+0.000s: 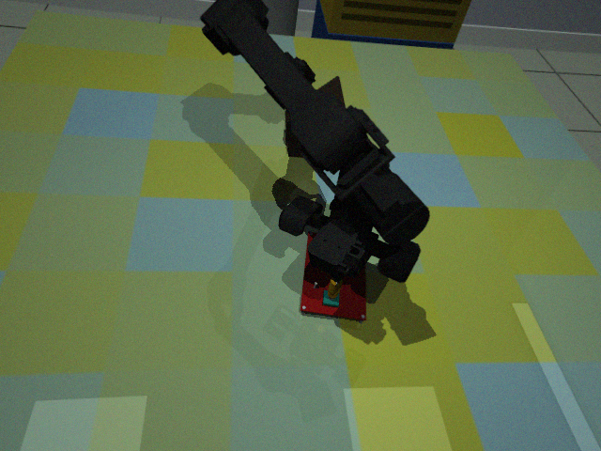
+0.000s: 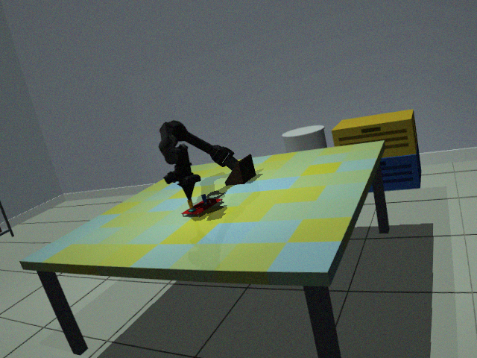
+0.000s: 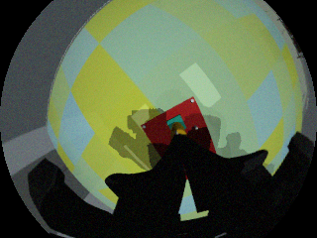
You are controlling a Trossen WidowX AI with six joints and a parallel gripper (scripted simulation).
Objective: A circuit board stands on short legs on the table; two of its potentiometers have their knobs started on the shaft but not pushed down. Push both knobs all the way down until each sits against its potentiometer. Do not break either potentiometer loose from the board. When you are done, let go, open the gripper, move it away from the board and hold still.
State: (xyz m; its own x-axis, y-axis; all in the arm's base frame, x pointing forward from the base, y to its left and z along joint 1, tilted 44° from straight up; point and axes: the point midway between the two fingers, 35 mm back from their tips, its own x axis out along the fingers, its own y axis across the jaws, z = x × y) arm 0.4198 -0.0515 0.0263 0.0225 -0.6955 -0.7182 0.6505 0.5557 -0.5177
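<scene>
The yellow knob lies 10 mm below my gripper tip. The rest, counted from my gripper tip: blue knob: 50 mm behind, 40 mm to the left, 20 mm below.
</scene>
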